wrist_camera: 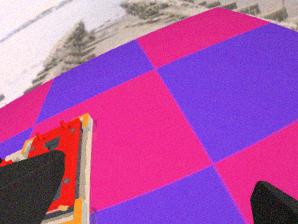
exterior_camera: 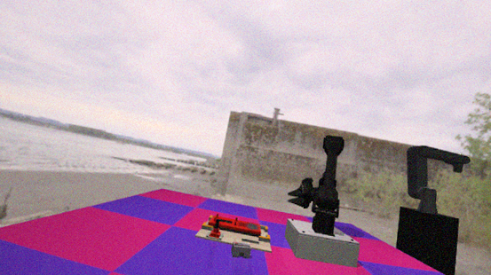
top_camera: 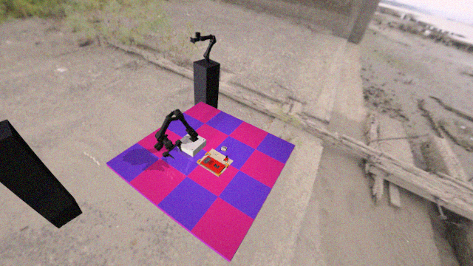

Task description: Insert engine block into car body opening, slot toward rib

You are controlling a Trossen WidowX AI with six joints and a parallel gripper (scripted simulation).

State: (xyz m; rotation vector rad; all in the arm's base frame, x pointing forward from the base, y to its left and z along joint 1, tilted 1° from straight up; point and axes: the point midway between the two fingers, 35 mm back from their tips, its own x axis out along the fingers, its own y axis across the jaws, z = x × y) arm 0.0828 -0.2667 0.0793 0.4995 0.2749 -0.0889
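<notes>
Right now my gripper tip is 43 cm to the right of the engine block, 14 cm short of it and 13 cm above it.
</notes>
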